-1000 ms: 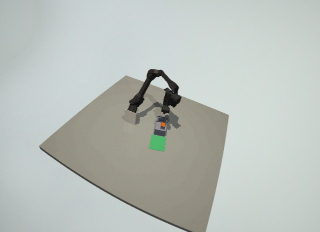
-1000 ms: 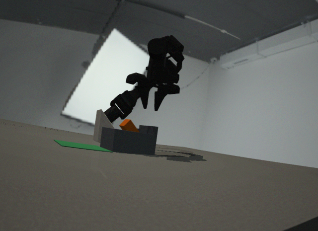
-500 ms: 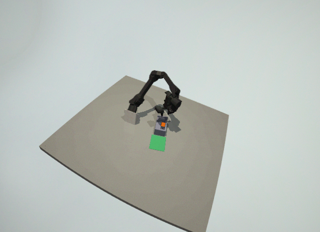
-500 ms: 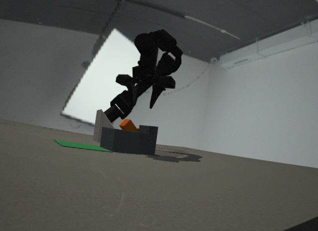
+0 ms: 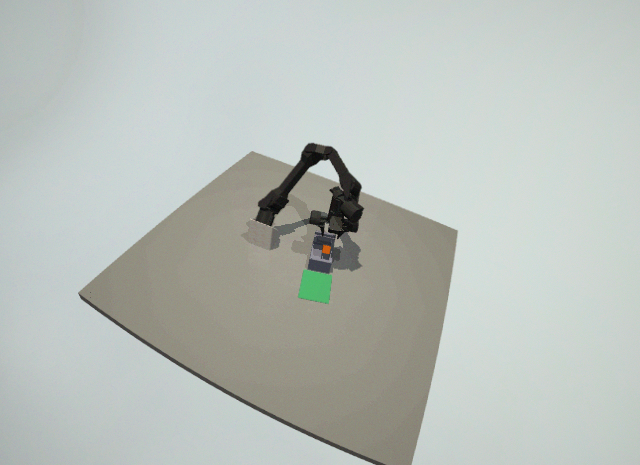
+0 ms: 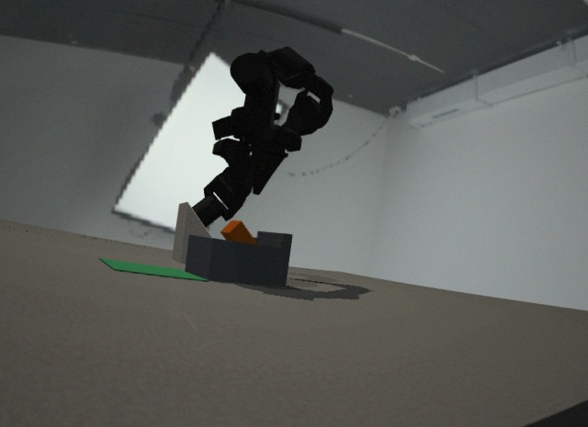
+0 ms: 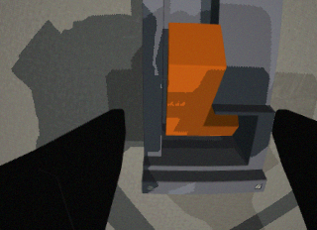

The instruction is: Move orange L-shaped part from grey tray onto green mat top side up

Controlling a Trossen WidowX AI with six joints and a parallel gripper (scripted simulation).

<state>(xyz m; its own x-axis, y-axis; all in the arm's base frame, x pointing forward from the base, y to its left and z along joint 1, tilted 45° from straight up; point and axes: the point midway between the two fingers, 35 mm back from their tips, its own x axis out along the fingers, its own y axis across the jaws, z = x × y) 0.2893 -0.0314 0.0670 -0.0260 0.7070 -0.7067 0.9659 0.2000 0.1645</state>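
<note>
Now: gripper tip 3 cm past the orange L-shaped part, 3 cm to the right of it and 10 cm above it. Also, from my gripper tip: green mat: 2 cm ahead, 14 cm to the right, 16 cm below.
</note>
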